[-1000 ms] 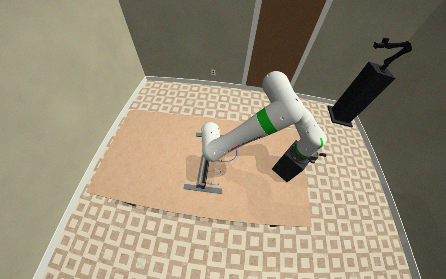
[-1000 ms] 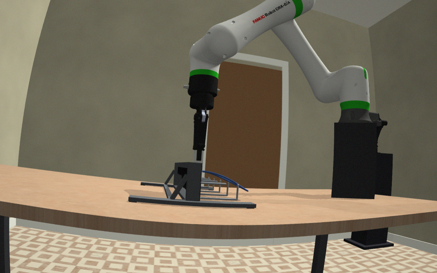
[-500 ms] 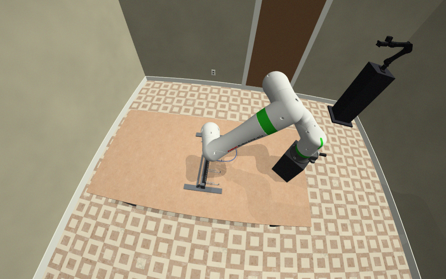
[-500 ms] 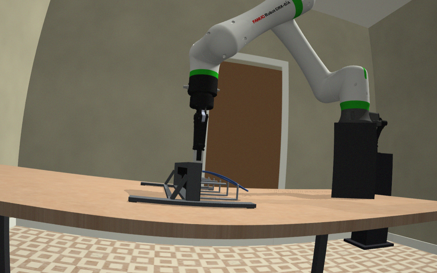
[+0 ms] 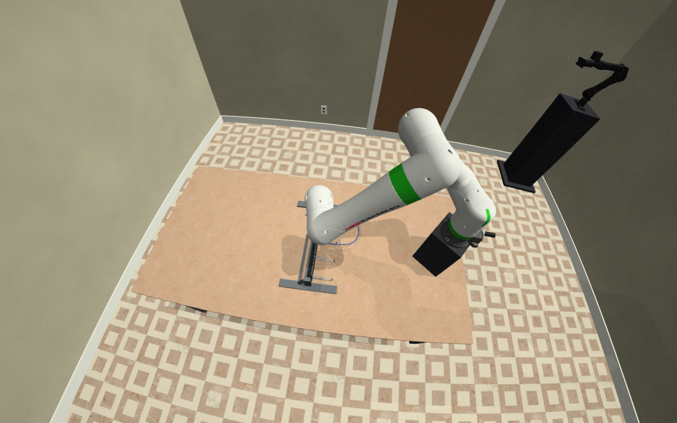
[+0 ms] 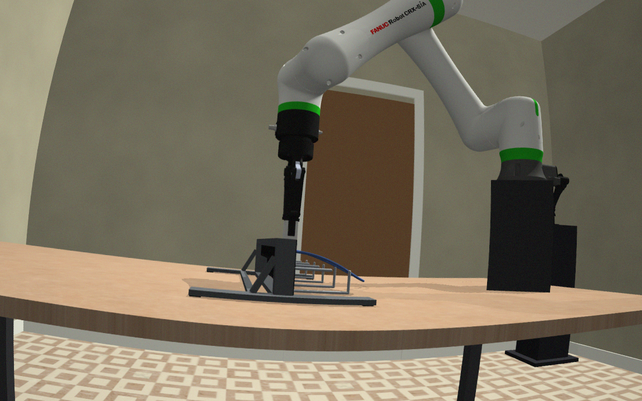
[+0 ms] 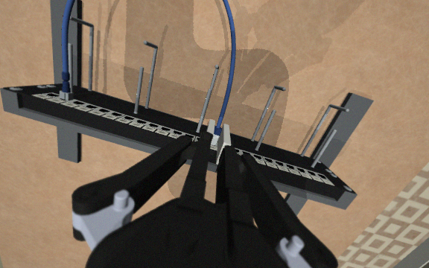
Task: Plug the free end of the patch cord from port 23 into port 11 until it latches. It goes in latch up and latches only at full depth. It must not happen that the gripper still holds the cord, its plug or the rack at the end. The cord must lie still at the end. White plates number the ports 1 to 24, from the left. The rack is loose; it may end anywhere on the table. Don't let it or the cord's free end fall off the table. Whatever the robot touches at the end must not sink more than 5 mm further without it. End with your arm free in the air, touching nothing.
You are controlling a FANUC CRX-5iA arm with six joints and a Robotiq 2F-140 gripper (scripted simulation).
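Now: the plug 10 mm ahead of my hand and 30 mm below it.
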